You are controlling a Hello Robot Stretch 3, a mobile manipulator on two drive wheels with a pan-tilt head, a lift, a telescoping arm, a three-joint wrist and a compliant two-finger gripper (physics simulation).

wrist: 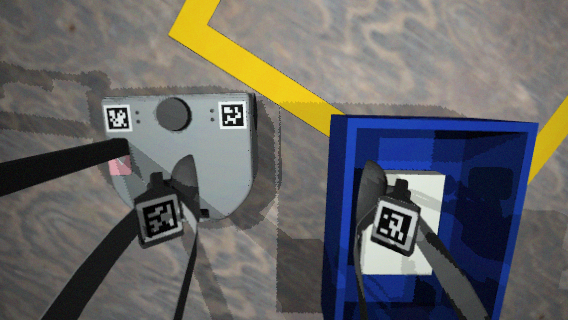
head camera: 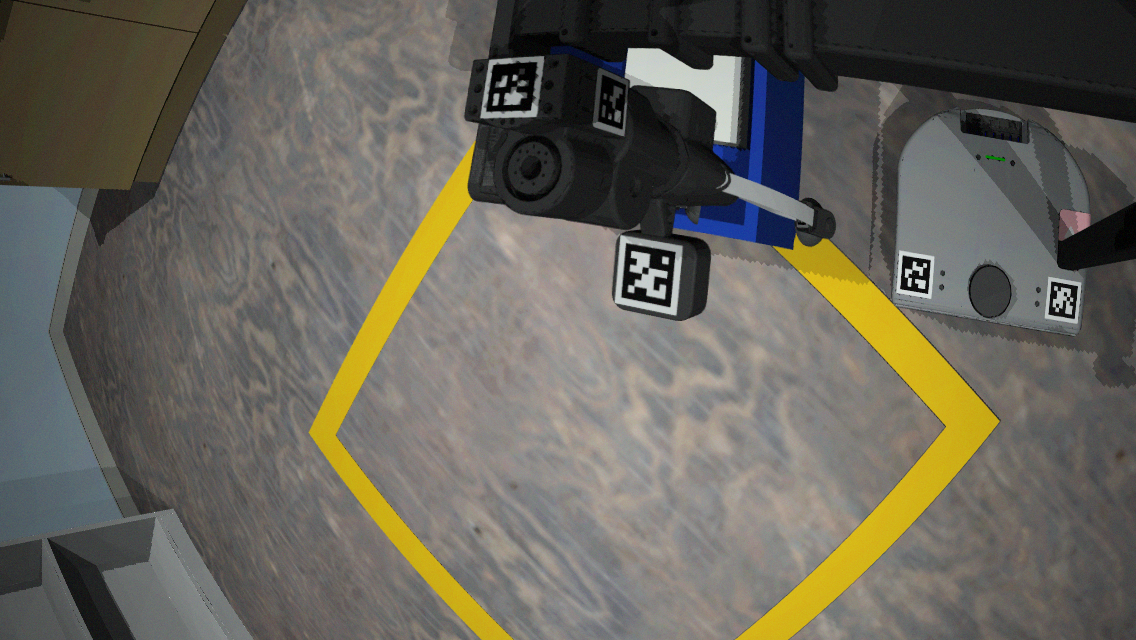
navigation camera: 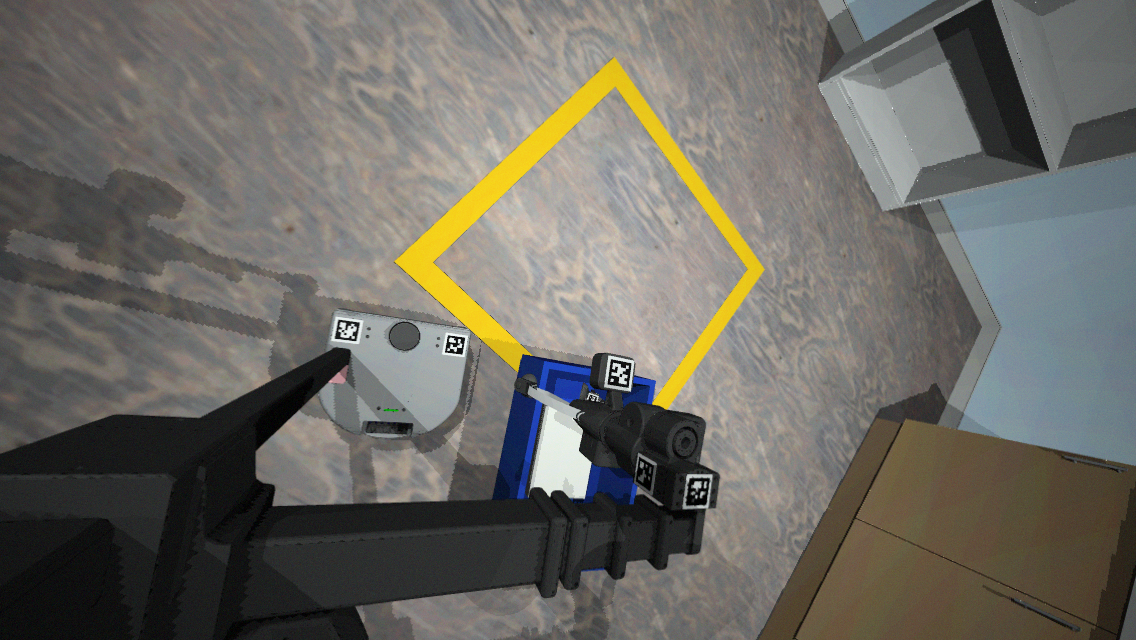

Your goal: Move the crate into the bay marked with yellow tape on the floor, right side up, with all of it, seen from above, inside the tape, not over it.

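Frame: origin at the robot's base, x ahead, y left, z up, level; metres.
Seen in the pictures: gripper, between the fingertips: [wrist: 279,180] [head camera: 760,214] [navigation camera: 551,387]; robot's base, origin of its link: [wrist: 196,113] [head camera: 987,288] [navigation camera: 403,334].
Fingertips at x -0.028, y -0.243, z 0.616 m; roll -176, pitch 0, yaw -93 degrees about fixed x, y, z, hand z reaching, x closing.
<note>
Pixels of each thing's middle, then the offset from my fingertips to it.
- blue open-topped crate, middle of its body: [head camera: 674,49] [wrist: 407,232] [navigation camera: 570,457] dx -0.290, dy -0.319, dz -0.506 m
- white block, middle of its body: [head camera: 689,58] [wrist: 397,222] [navigation camera: 562,450] dx -0.290, dy -0.319, dz -0.571 m
The blue open-topped crate [head camera: 783,143] [navigation camera: 515,437] [wrist: 340,200] stands upright on the floor, with a white block [head camera: 731,107] [navigation camera: 560,457] [wrist: 431,195] inside. Its far end covers a corner of the yellow tape [head camera: 894,341] [navigation camera: 508,171] [wrist: 250,68]; the rest of the crate that shows lies outside the bay. The arm hides part of it in the head and navigation views. My gripper [head camera: 755,216] [navigation camera: 558,391] [wrist: 279,180] is open and empty, above the crate. In the wrist view one finger appears over the crate's inside, the other over my base.
My grey base [head camera: 946,214] [navigation camera: 397,377] [wrist: 225,150] stands beside the crate, close to the tape. My arm [head camera: 953,55] [navigation camera: 413,540] crosses above the crate. A wooden cabinet [head camera: 79,103] [navigation camera: 993,508] and a grey compartment unit [head camera: 186,564] [navigation camera: 870,155] stand beyond the bay near the walls.
</note>
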